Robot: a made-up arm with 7 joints.
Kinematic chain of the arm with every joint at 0, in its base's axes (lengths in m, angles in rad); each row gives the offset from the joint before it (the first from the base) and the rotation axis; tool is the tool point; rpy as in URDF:
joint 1: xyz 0 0 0.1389 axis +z
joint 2: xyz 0 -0.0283 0.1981 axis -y
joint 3: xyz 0 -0.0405 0.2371 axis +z
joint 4: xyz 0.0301 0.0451 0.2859 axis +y
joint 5: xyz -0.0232 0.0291 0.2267 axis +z
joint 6: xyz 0 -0.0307 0.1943 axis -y
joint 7: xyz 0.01 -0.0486 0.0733 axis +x
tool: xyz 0 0 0 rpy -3.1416 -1.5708 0
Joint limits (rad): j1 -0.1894..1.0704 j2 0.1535..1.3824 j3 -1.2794..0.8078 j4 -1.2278..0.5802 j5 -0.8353..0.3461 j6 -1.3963..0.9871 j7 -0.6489..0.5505
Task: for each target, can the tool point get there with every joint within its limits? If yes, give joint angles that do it. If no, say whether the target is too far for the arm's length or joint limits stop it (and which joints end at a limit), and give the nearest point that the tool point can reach.
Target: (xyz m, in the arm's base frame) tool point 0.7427 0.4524 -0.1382
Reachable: no: joint limits stop it (at a limit: joint 1, joint 2, joint 3, joint 4, joint 5, joint 6) | nearest point -0.0817 0.4050 0.8881 | short by 1.317 m
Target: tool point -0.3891 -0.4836 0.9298
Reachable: yes | joints 0.5711 0.2921 0.2993 -1.0283 0.0451 0.4919 0.4463
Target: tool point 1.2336 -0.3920 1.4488
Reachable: no: too far | nearest point 0.3247 -0.2058 1.2334 | short by 0.952 m
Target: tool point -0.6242 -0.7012 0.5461
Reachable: yes | joints 0.9641 1.2096 -0.9398 -0.5546 0.2211 -0.0173 0.2612
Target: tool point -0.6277 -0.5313 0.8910
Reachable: yes | joints 0.7596 0.8904 -0.9691 -0.3110 -0.0734 0.0664 -0.1745
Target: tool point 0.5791 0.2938 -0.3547
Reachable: no: joint limits stop it (at a limit: joint 1, joint 2, joint 4, joint 5, joint 6) | nearest point -0.5734 0.3302 0.0931 | short by 1.237 m
